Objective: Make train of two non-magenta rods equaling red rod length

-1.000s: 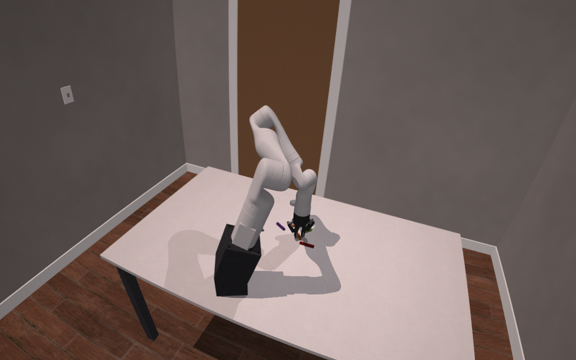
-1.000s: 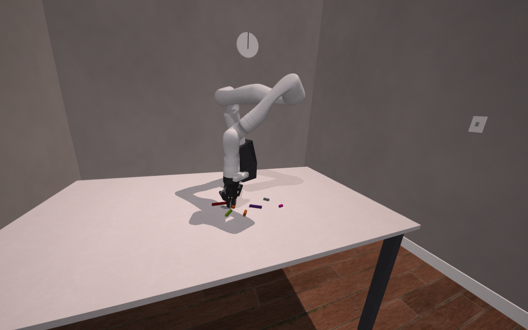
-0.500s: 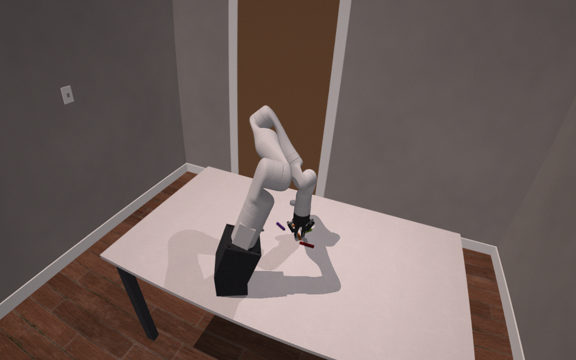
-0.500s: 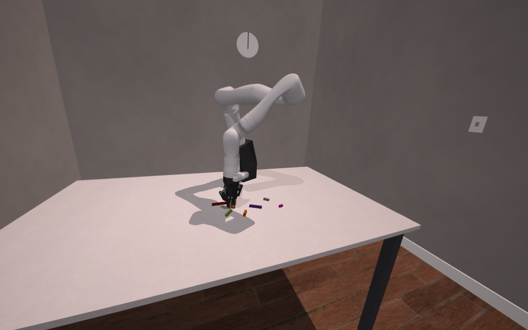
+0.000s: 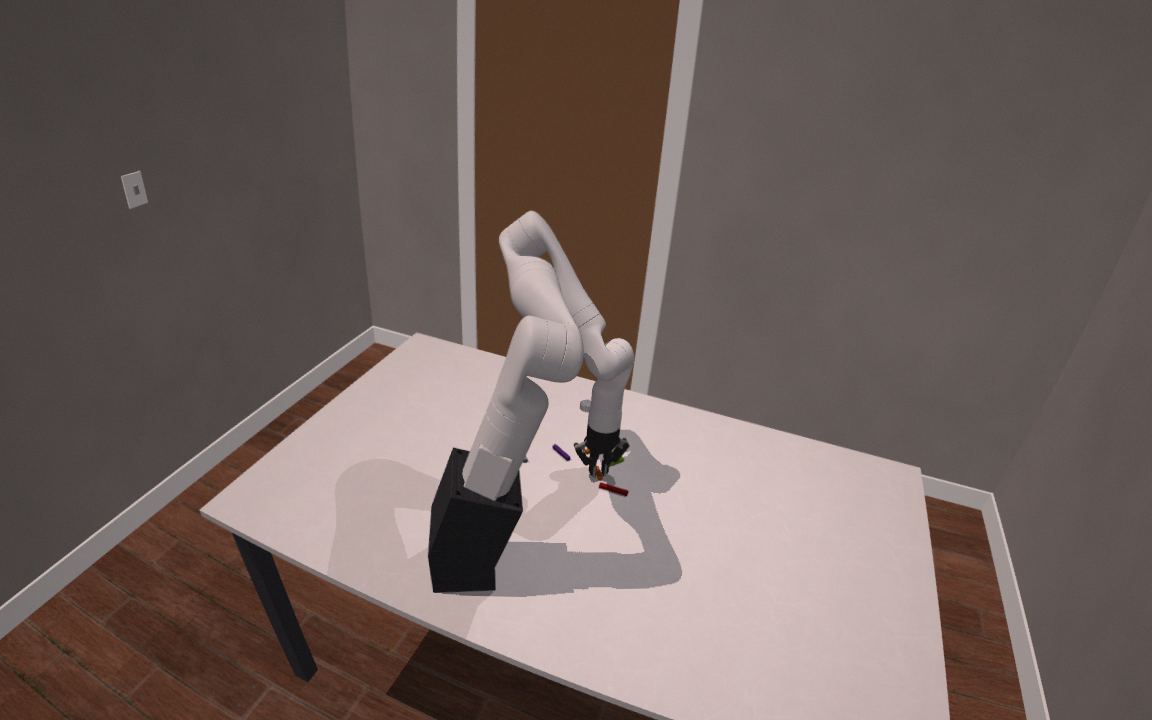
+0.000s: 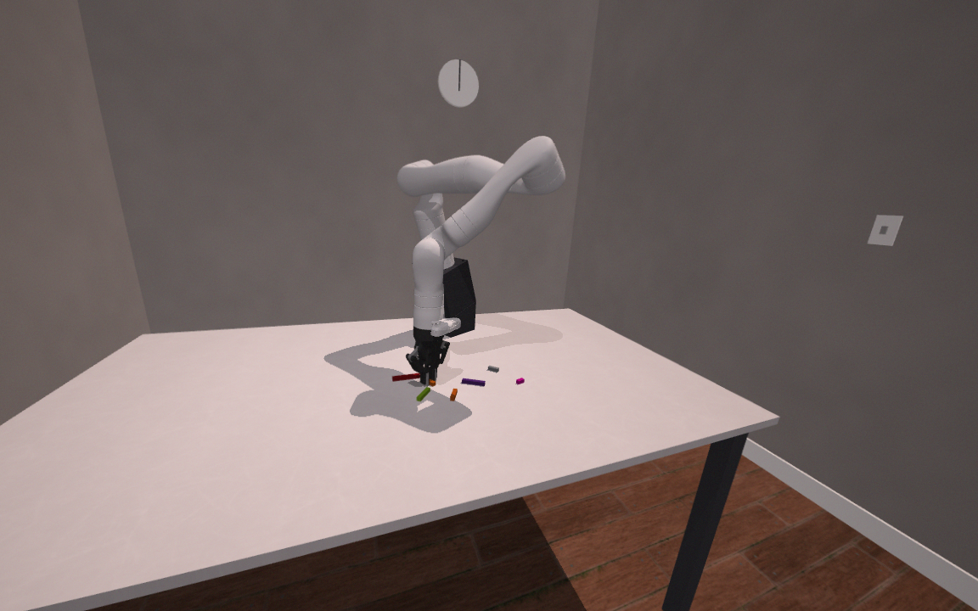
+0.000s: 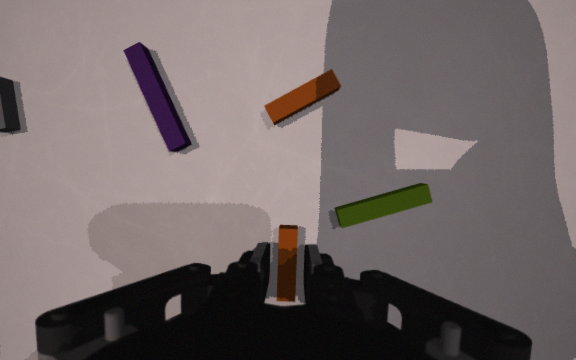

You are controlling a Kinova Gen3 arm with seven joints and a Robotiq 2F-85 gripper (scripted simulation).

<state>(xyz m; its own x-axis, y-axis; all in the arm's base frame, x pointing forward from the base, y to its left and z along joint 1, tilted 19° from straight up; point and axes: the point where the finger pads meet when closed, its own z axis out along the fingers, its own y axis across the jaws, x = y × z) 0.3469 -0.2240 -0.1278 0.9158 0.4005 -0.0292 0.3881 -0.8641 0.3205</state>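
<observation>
My gripper is now 10 mm short of the grey rod, 190 mm to the right of it and 10 mm above it. The rest, counted from my hand: purple rod 50 mm ahead, 100 mm to the left, 10 mm below; then red rod 50 mm behind, 40 mm to the right, 10 mm below; then lime rod 50 mm ahead, 30 mm to the right, 10 mm below.
</observation>
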